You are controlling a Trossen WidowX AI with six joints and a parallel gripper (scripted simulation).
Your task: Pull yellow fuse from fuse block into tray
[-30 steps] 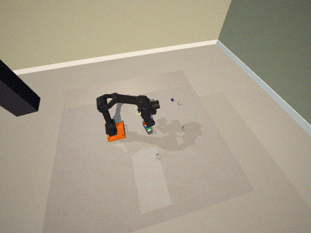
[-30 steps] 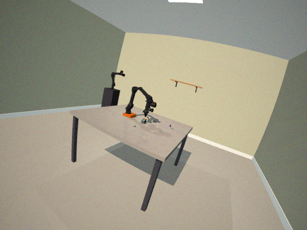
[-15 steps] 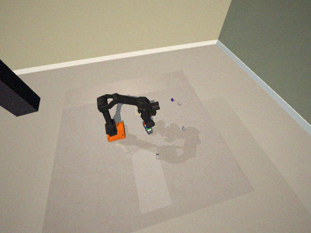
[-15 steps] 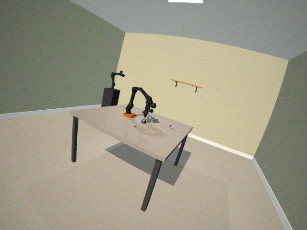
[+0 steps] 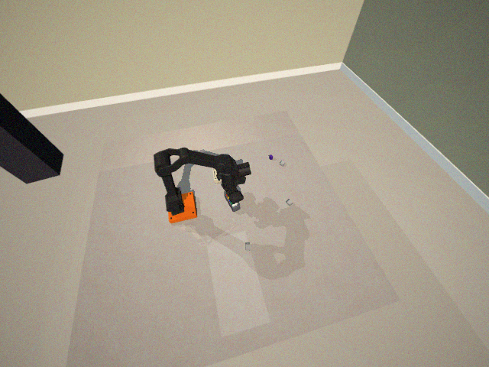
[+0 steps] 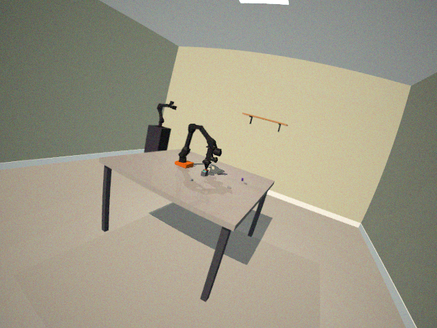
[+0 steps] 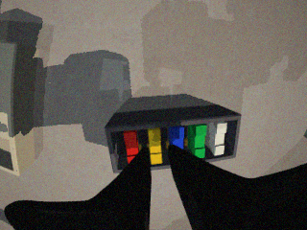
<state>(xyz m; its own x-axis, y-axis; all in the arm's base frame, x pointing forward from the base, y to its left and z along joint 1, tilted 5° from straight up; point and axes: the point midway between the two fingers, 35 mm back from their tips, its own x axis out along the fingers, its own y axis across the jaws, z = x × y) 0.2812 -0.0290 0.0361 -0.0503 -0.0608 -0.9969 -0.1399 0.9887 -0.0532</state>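
Right now my gripper tip is 2 cm above the yellow fuse. Also, from my gripper tip: cream tray: 2 cm ahead, 18 cm to the left, 5 cm below.
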